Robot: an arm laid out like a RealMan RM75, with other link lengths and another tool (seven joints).
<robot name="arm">
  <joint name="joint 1" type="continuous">
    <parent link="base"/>
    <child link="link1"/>
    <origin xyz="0 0 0.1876"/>
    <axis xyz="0 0 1"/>
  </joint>
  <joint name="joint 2" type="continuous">
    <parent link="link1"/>
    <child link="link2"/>
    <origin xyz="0 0 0"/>
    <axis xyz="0 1 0"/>
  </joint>
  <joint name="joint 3" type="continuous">
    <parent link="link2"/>
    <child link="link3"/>
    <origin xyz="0 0 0.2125"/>
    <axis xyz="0 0 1"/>
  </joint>
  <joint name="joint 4" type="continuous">
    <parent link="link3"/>
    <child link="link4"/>
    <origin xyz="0 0 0"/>
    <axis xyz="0 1 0"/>
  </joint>
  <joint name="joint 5" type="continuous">
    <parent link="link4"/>
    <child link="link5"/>
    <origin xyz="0 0 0.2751"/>
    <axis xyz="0 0 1"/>
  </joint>
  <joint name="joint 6" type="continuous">
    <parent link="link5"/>
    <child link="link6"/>
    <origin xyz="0 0 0"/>
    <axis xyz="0 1 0"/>
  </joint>
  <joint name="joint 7" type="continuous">
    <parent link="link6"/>
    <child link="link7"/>
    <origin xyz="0 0 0.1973"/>
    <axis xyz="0 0 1"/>
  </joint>
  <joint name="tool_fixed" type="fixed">
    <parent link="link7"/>
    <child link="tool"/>
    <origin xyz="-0.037 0.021 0.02" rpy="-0.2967 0 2.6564"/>
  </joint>
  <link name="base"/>
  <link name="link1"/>
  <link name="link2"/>
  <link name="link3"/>
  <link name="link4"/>
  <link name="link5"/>
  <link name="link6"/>
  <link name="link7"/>
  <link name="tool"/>
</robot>
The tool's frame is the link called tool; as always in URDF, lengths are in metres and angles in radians. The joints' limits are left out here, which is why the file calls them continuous.
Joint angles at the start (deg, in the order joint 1, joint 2, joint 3, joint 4, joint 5, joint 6, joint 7):
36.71 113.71 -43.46 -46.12 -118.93 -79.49 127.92
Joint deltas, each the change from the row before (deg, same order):
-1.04 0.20 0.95 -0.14 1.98 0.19 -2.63
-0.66 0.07 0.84 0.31 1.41 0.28 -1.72
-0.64 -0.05 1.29 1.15 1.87 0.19 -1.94
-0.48 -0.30 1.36 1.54 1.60 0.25 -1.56
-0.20 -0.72 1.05 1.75 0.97 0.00 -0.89
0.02 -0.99 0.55 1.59 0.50 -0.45 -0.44
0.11 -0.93 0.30 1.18 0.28 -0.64 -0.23
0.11 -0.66 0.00 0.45 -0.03 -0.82 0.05
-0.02 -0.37 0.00 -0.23 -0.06 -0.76 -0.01
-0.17 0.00 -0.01 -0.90 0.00 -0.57 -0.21
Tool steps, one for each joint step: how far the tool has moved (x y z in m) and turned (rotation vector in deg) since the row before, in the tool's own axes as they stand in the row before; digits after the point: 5 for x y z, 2 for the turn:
0.00022 0.00430 -0.00634 -0.74 2.57 -0.22
-0.00082 0.00428 -0.00419 -0.71 1.72 0.29
-0.00247 0.00546 -0.00485 -0.69 2.02 1.13
-0.00330 0.00707 -0.00473 -0.88 1.61 1.43
-0.00354 0.00692 -0.00415 -0.60 0.73 1.27
-0.00239 0.00473 -0.00361 -0.01 0.11 0.73
-0.00077 0.00294 -0.00317 0.27 -0.03 0.34
0.00052 0.00042 -0.00246 0.56 -0.23 -0.12
0.00193 0.00001 -0.00272 0.40 0.00 -0.47
0.00317 -0.00053 -0.00260 0.17 0.33 -0.86

